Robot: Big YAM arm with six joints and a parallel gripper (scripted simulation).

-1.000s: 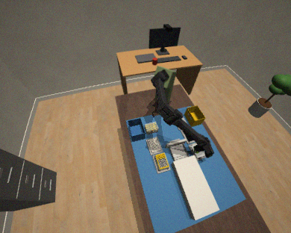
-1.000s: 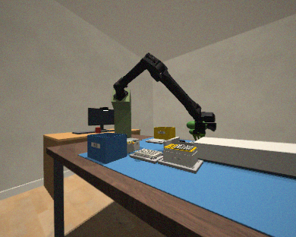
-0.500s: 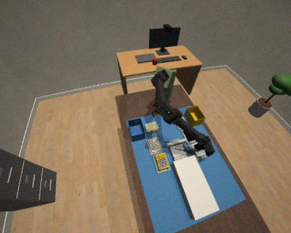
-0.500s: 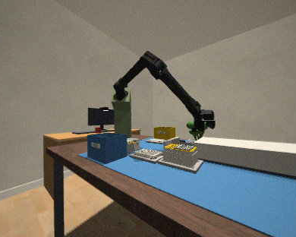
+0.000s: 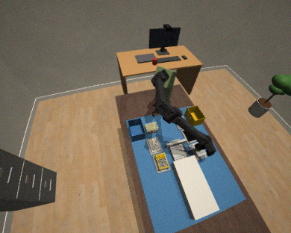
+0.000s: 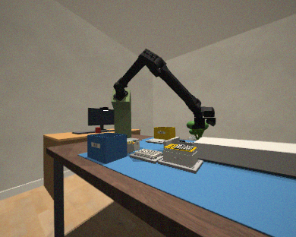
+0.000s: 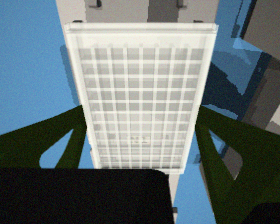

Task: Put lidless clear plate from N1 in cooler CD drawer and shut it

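My gripper is now 6 cm above the grey work nest. The rest, counted from my hand: black plate 16 cm behind, 6 cm to the left, 5 cm below; cooler drawer 8 cm behind, 17 cm to the right, 4 cm below; clear plate 1 cm below.
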